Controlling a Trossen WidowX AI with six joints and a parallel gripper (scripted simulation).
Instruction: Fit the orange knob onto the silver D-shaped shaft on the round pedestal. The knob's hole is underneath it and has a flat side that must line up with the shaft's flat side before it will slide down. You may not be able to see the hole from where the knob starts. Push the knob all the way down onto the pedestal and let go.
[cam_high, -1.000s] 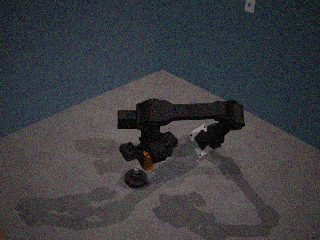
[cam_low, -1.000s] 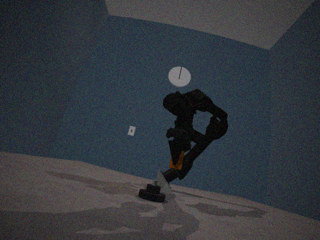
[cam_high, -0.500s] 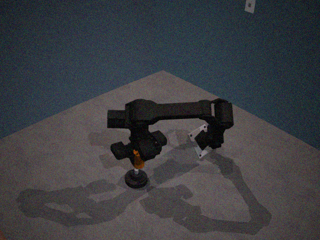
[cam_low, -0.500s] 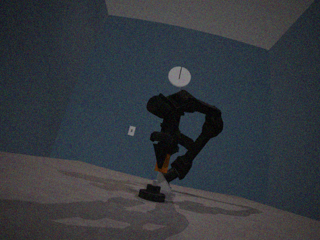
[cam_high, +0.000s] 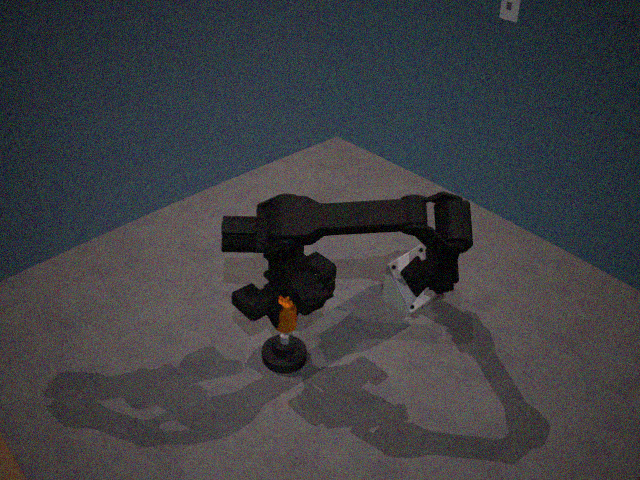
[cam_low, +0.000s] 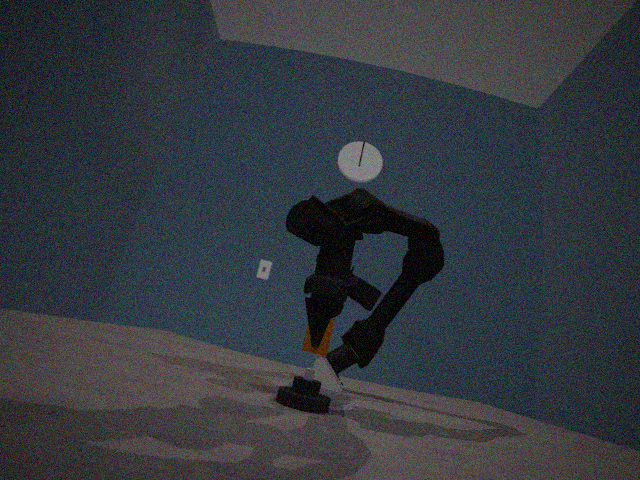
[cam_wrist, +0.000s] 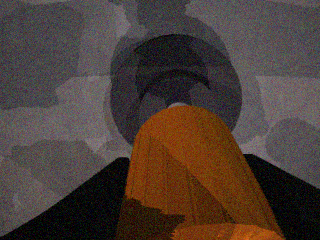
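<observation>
The round pedestal lies 6 cm below my gripper tip. Also, from my gripper tip: orange knob: 3 cm above.
</observation>
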